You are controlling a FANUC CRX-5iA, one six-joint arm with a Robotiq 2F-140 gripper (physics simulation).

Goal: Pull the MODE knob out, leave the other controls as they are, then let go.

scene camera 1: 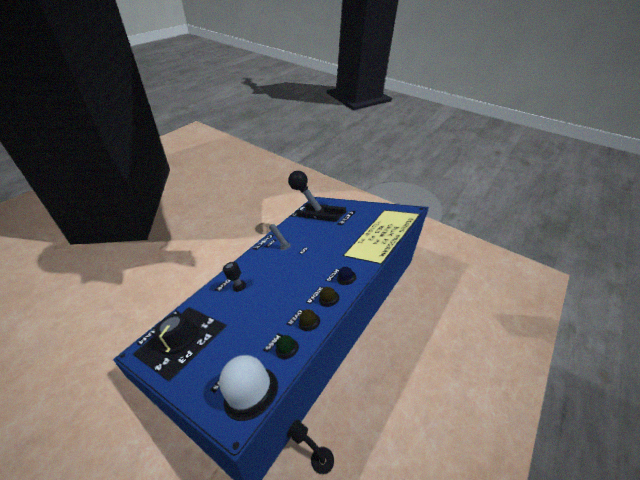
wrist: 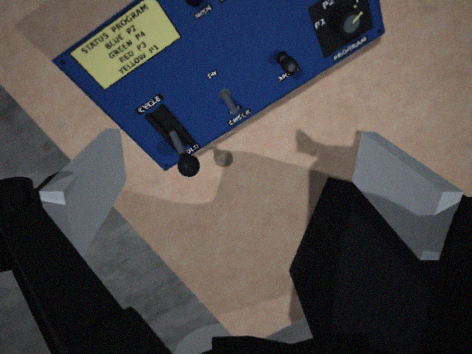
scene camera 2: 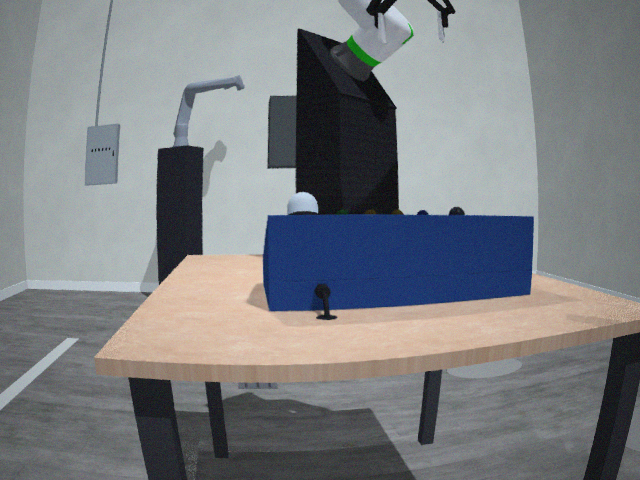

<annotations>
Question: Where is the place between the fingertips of the gripper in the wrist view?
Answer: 242, 156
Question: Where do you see a program dial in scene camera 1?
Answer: At 175, 333
</annotations>
